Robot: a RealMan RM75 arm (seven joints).
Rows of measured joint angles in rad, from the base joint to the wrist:
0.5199 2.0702 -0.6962 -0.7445 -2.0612 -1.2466 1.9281
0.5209 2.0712 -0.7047 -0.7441 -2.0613 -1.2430 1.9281
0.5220 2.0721 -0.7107 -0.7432 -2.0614 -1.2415 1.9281
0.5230 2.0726 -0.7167 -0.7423 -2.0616 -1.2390 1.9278
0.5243 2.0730 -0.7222 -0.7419 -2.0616 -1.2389 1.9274
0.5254 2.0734 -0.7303 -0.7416 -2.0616 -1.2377 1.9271
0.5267 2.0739 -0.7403 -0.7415 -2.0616 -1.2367 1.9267
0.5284 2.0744 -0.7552 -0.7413 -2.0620 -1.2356 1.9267
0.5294 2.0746 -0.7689 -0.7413 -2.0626 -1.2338 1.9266
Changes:
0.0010 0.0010 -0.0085 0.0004 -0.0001 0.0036 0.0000
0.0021 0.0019 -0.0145 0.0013 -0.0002 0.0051 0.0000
0.0031 0.0024 -0.0205 0.0022 -0.0004 0.0076 -0.0003
0.0044 0.0028 -0.0260 0.0026 -0.0004 0.0077 -0.0007
0.0055 0.0032 -0.0341 0.0029 -0.0004 0.0089 -0.0010
0.0068 0.0037 -0.0441 0.0030 -0.0004 0.0099 -0.0014
0.0085 0.0042 -0.0590 0.0032 -0.0008 0.0110 -0.0014
0.0095 0.0044 -0.0727 0.0032 -0.0014 0.0128 -0.0015

